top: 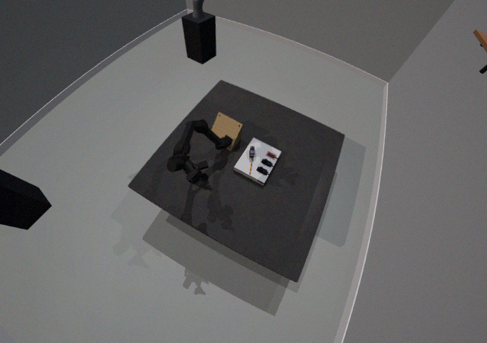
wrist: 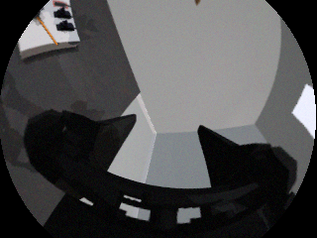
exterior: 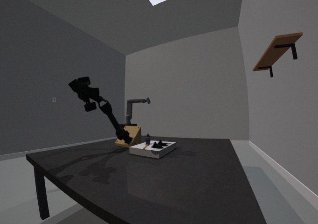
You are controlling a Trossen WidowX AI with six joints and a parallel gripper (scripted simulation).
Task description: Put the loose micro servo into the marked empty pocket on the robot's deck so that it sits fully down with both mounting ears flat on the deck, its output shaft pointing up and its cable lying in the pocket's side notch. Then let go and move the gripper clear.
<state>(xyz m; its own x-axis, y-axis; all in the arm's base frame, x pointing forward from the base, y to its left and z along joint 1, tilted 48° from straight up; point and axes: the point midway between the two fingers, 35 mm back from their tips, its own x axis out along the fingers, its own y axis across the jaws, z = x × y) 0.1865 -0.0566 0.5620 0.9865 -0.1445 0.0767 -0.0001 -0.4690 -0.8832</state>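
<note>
The white deck is 47 cm to the left of my gripper tip, 35 cm below it and 1 cm behind it.
</note>
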